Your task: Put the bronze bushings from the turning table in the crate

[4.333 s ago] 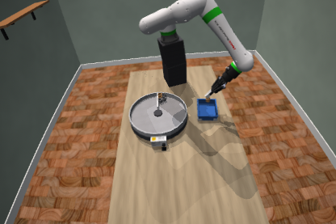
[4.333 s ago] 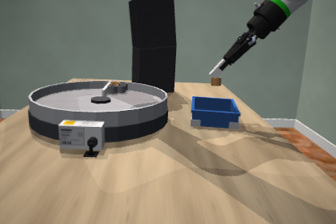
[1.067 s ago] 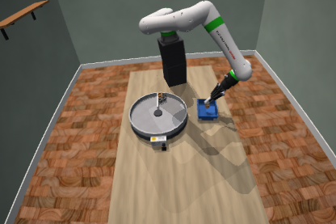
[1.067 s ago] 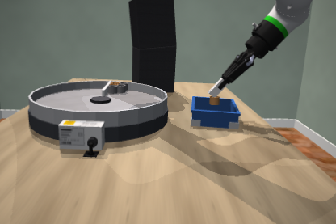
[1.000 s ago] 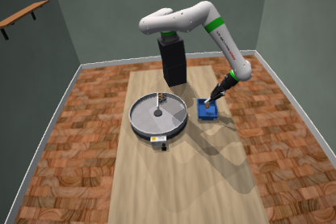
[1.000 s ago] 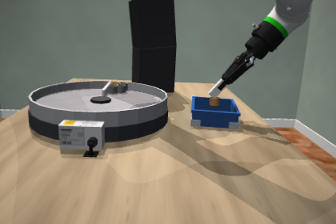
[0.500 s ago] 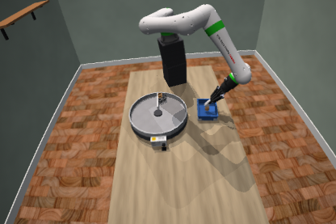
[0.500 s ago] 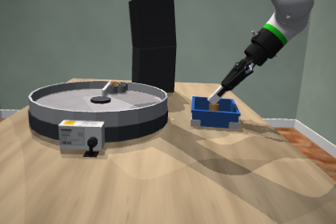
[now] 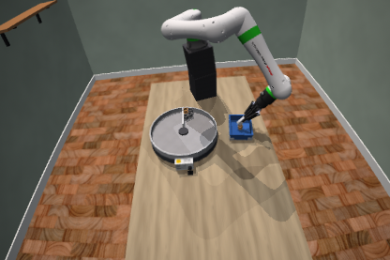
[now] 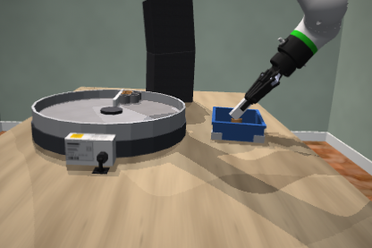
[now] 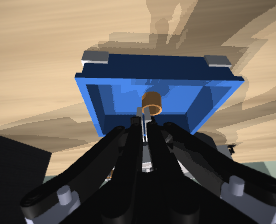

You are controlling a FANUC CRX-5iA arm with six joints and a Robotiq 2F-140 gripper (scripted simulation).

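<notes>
The blue crate lies 1 cm ahead of my hand, 1 cm to the right of it and 4 cm below it.
</notes>
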